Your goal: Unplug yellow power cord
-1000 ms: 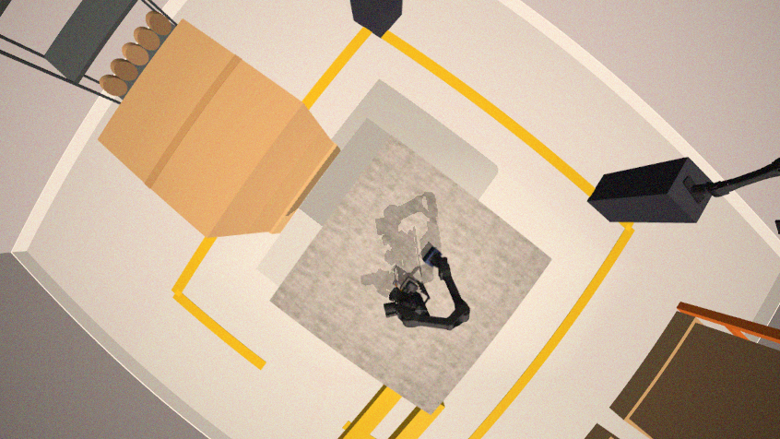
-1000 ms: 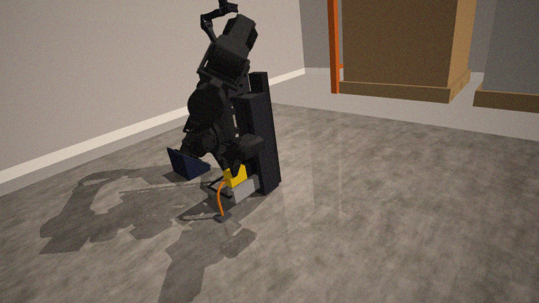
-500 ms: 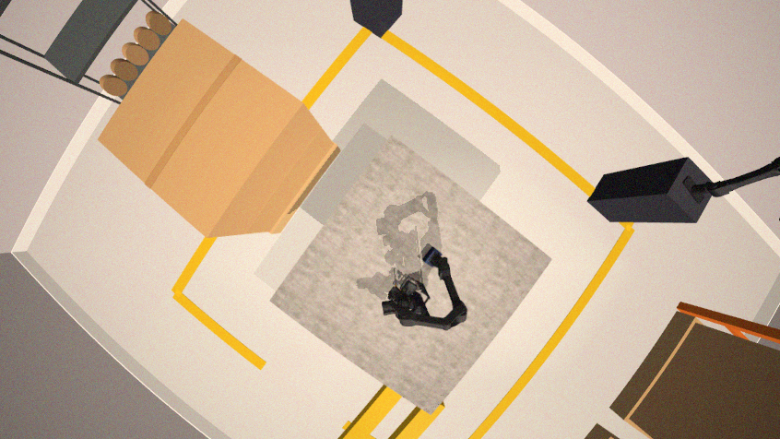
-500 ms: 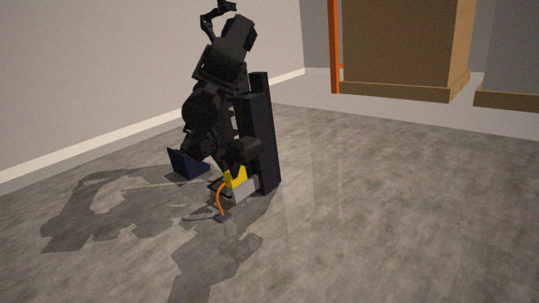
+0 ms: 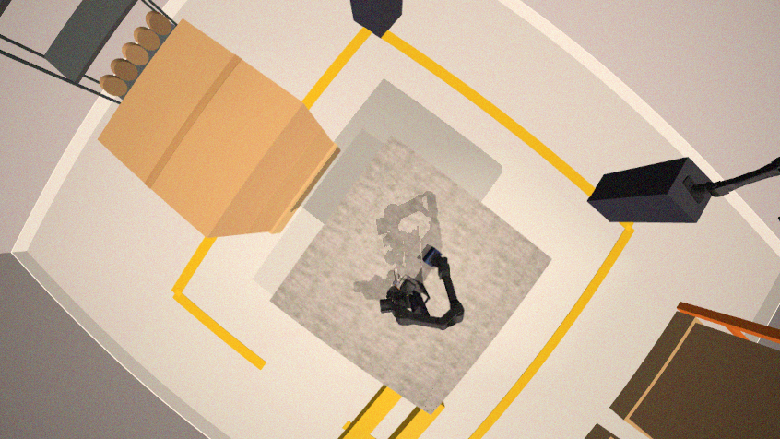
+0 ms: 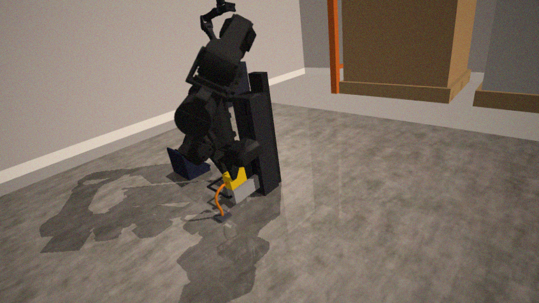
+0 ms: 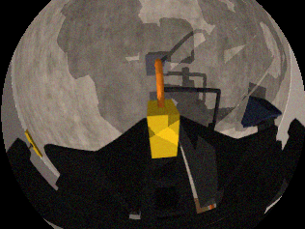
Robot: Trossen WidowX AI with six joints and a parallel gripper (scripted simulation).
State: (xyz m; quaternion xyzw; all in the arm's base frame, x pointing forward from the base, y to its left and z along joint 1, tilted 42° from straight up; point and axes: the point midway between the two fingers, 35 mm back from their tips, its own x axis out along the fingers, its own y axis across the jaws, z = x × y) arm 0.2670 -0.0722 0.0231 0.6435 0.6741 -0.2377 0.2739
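The yellow plug is 3 cm to the left of my gripper tip and 1 cm behind it.
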